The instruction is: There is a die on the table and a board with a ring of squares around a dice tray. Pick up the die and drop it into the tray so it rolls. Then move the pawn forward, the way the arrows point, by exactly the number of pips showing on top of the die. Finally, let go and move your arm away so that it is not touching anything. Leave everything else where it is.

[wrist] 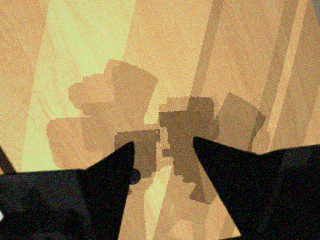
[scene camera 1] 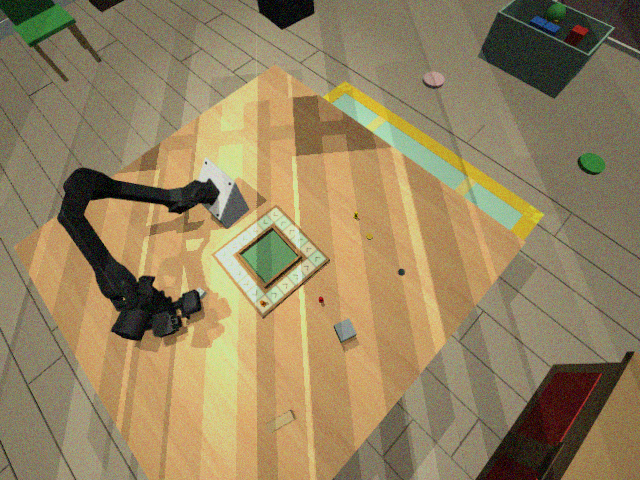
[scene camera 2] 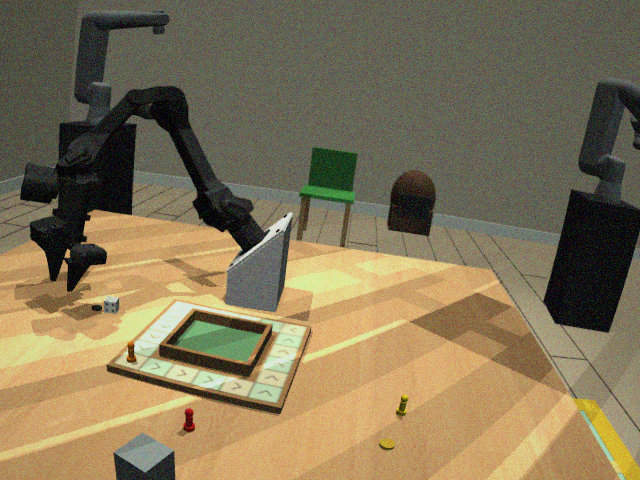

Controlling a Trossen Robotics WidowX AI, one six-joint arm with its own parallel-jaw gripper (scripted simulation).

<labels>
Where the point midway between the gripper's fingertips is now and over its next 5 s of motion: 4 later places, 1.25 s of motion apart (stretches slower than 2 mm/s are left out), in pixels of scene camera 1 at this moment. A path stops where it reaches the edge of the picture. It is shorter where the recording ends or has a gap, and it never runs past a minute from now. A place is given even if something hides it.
My gripper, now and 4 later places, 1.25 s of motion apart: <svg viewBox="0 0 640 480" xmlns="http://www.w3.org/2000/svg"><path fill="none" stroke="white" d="M179 321L197 293L201 291L207 279L263 250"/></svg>
</labels>
